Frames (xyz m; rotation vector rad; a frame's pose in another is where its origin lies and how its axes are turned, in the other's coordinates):
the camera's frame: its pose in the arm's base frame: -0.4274 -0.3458 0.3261 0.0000 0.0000 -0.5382
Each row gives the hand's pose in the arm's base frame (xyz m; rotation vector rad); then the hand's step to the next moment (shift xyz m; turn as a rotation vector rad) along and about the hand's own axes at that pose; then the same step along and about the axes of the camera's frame.
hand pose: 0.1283 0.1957 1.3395 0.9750 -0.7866 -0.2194
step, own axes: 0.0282 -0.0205 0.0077 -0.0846 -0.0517 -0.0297
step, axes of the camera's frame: 0.0314 -0.0170 -0.0001 -0.0432 0.0121 -0.0932
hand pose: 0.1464 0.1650 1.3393 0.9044 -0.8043 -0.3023
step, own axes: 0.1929 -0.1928 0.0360 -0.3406 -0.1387 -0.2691
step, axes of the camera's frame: 0.2286 -0.1462 -0.0454 -0.1514 0.2122 -0.3738
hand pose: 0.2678 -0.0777 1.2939 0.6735 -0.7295 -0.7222
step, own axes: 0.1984 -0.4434 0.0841 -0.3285 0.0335 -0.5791
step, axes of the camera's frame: 0.1272 -0.4246 -0.2158 0.0192 0.5204 -0.4162
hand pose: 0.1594 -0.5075 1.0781 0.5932 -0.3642 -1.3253
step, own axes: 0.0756 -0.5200 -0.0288 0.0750 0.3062 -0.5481
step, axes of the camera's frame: -0.2570 -0.3103 -0.3385 0.4521 0.3557 -0.2624
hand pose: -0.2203 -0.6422 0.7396 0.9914 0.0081 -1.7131
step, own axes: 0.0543 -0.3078 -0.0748 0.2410 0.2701 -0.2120
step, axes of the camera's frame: -0.2326 -0.0061 -0.2216 0.3871 -0.0013 -0.1617
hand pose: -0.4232 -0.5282 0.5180 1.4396 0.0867 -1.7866
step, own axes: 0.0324 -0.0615 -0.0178 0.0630 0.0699 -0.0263
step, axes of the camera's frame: -0.0377 0.0151 -0.0592 0.0887 -0.0248 -0.0326
